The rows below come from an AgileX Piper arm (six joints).
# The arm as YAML. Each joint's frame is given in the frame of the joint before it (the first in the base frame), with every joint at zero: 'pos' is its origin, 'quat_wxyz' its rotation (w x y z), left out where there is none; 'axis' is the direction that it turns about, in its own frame. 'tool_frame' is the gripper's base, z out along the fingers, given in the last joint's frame.
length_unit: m
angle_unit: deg
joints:
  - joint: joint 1
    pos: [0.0, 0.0, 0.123]
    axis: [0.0, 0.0, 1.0]
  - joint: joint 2
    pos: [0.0, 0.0, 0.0]
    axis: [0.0, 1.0, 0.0]
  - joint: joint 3
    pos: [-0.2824, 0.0, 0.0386]
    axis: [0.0, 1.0, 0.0]
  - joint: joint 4
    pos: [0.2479, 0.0, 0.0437]
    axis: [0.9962, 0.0, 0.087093]
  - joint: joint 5
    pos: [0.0, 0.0, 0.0]
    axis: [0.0, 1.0, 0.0]
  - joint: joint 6
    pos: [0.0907, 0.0, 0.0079]
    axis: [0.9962, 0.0, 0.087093]
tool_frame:
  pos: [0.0, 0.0, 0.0]
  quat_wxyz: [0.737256, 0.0, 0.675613, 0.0]
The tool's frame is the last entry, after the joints.
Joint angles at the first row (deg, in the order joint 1, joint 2, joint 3, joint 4, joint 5, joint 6):
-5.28, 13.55, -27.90, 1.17, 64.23, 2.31
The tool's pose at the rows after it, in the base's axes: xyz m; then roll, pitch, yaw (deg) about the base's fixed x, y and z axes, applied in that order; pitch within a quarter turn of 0, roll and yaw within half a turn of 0:
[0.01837, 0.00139, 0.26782, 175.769, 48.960, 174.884]
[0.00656, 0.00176, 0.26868, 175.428, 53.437, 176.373]
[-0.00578, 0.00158, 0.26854, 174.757, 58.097, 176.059]
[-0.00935, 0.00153, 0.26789, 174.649, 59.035, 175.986]
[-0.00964, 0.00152, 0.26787, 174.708, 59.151, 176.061]
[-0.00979, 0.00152, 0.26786, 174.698, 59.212, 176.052]
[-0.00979, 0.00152, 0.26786, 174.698, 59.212, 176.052]
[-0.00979, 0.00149, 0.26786, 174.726, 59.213, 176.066]
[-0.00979, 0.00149, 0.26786, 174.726, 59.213, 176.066]
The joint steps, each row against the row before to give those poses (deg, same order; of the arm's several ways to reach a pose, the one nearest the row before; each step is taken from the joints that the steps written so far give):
4.36, -3.97, 0.00, 0.01, 0.00, -0.06
1.67, -4.59, 0.00, -0.01, 0.11, -0.15
0.24, -4.81, 0.00, 0.00, 0.13, 0.00
-0.01, -1.29, 0.00, 0.01, 0.36, -0.03
0.01, -0.11, 0.00, -0.01, 0.00, -0.05
-0.01, -0.06, 0.00, 0.00, 0.00, 0.00
0.00, 0.00, 0.00, 0.00, 0.00, 0.00
0.01, 0.00, 0.00, -0.02, 0.00, 0.01
0.00, 0.00, 0.00, 0.00, 0.00, 0.00

